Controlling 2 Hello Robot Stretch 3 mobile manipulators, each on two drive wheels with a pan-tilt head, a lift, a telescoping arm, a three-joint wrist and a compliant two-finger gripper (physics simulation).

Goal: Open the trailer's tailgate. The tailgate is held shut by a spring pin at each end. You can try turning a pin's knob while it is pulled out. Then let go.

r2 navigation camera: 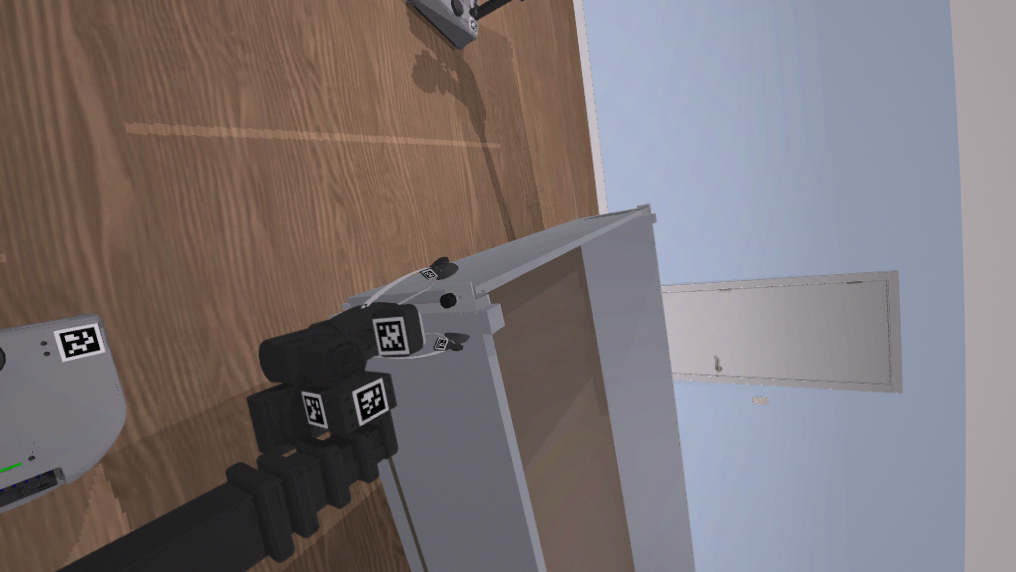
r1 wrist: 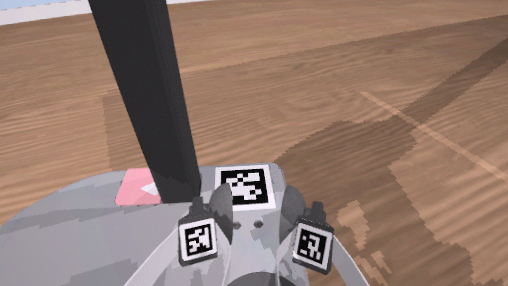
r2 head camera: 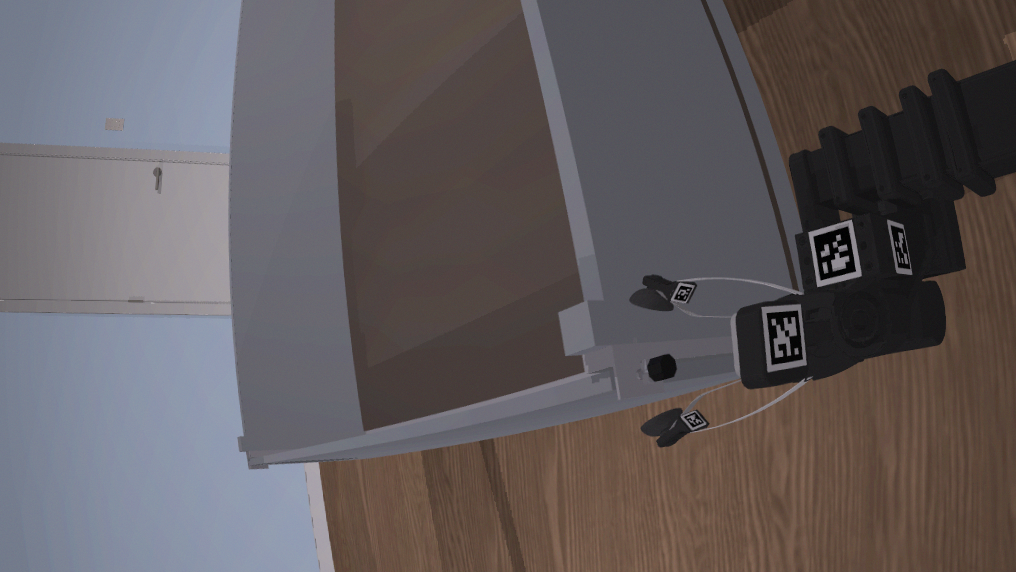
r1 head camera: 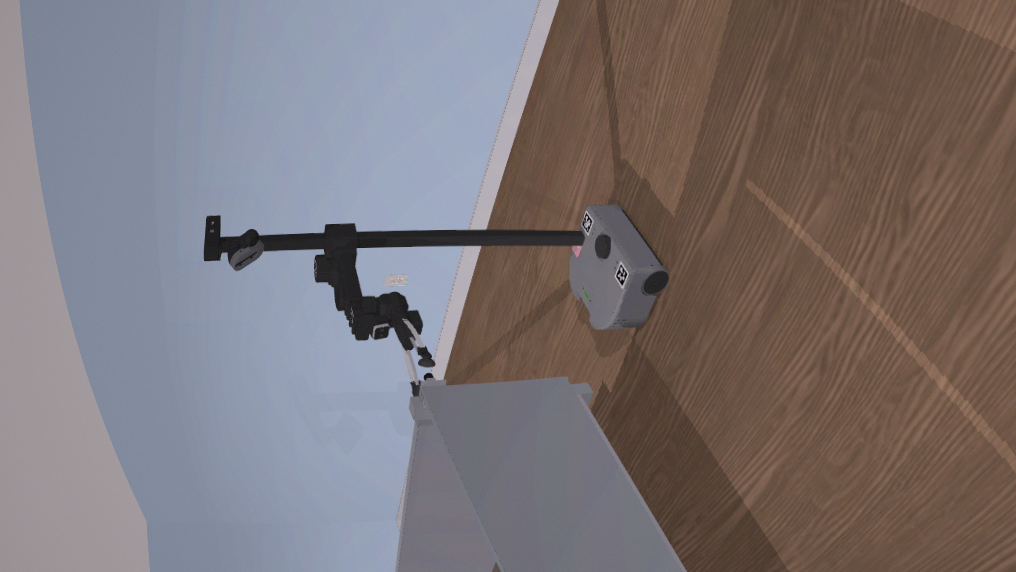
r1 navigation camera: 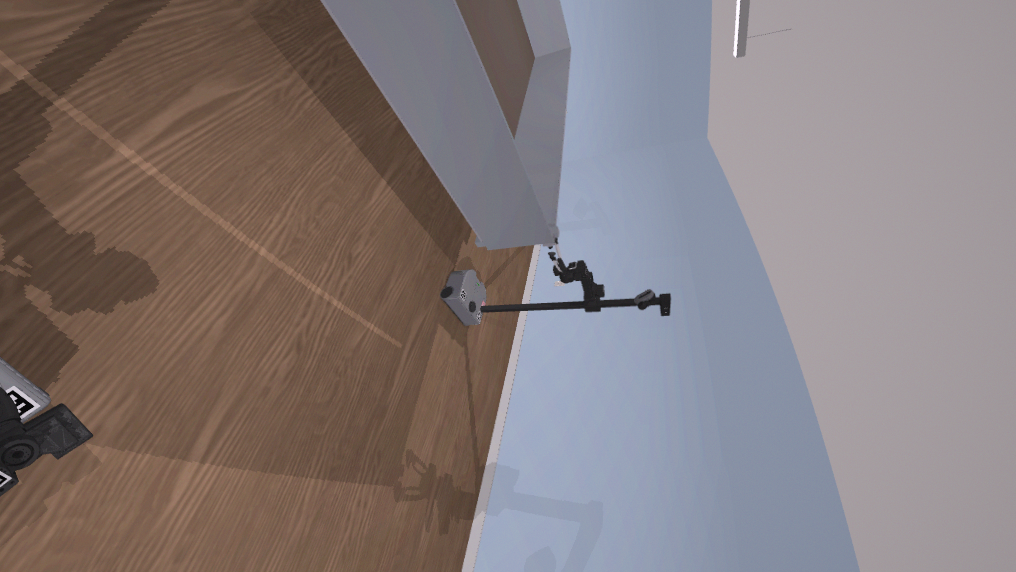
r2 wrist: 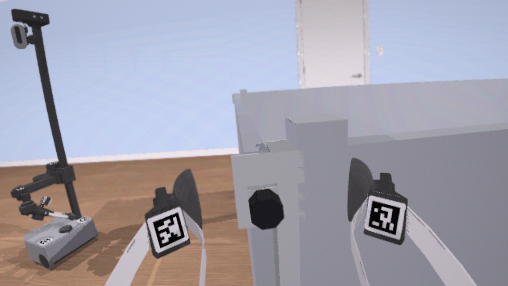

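The trailer's grey tailgate (r1 head camera: 526, 454) (r1 navigation camera: 440, 120) (r2 head camera: 440, 429) stands upright across the trailer's end. One pin's black knob (r2 head camera: 661, 367) (r2 navigation camera: 447, 299) (r2 wrist: 266, 209) is at the corner beside r2. A short pale stem shows next to it in the r2 head view; how far it is pulled out I cannot tell. The other end's knob does not show. The r2 gripper (r2 head camera: 657, 360) (r2 navigation camera: 451, 305) (r2 wrist: 274, 195) is wide open, its fingers on either side of the knob with gaps. The r1 gripper (r1 wrist: 257, 207) is open and empty above its own base, away from the tailgate.
r2's base (r1 head camera: 618, 273) (r1 navigation camera: 465, 294) stands on the wooden floor near the tailgate's far corner. r1's base (r2 wrist: 60, 240) (r2 navigation camera: 451, 17) stands apart on the tailgate's outer side. The trailer's side wall (r2 head camera: 661, 142) (r2 navigation camera: 455, 426) runs beside r2's arm. A corner post (r2 wrist: 320, 150) stands right of the knob.
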